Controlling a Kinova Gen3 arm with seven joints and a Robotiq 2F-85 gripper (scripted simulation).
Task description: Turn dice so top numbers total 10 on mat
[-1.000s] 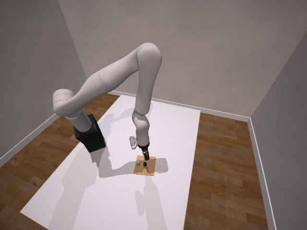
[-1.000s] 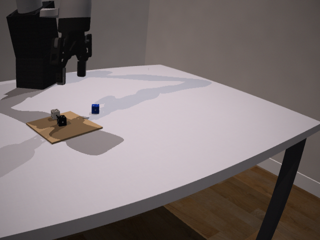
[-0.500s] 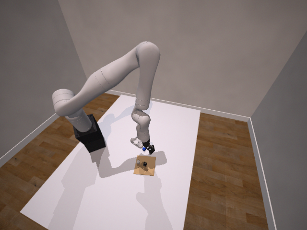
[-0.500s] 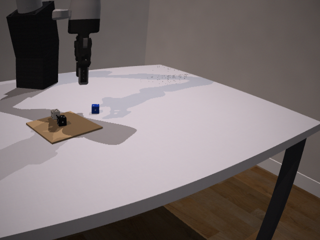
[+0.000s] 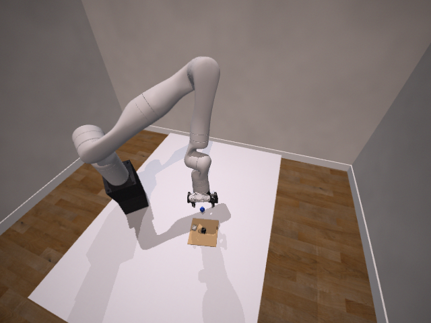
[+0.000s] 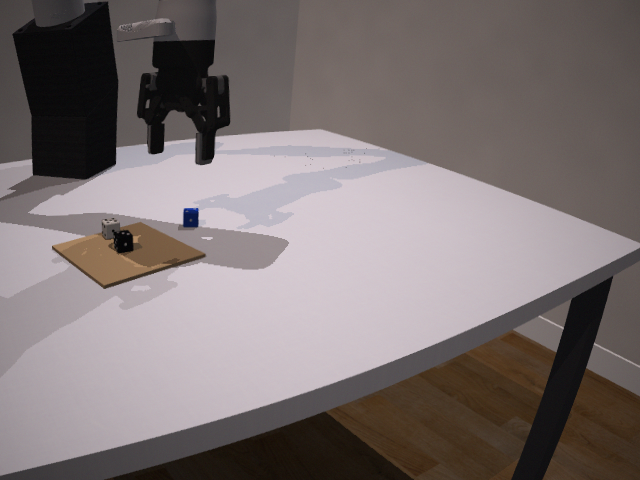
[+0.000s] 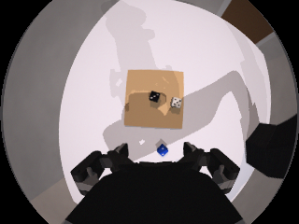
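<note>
Right now the blue die is 9 cm below my hand, 3 cm to the left of it and 2 cm behind it. Also, from my hand: white die (9 cm to the right, 9 cm below, 2 cm behind); tan mat (10 cm below, 8 cm to the right, 3 cm ahead); black die (9 cm below, 8 cm to the right, 3 cm ahead).
</note>
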